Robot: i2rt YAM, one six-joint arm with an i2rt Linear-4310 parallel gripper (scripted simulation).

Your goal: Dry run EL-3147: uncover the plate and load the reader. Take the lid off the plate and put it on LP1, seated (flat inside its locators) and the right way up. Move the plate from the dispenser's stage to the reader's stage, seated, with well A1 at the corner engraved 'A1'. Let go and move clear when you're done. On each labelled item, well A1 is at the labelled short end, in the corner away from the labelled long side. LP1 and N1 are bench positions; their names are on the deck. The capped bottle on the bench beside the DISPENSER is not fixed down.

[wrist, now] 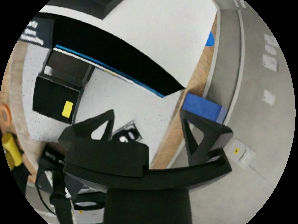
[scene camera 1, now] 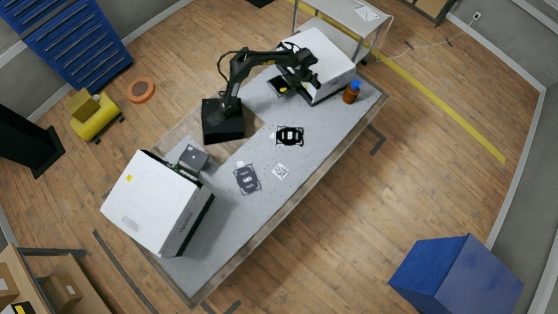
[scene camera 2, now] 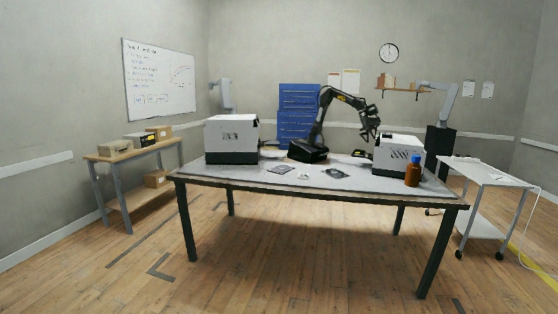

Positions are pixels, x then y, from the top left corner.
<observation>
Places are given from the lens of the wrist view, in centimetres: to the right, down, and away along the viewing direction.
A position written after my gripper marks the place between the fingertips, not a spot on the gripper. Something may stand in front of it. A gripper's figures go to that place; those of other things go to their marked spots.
my gripper (wrist: 147, 112): 0, 0, 13
dark lidded plate (wrist: 50, 99): -22, -3, 13
</observation>
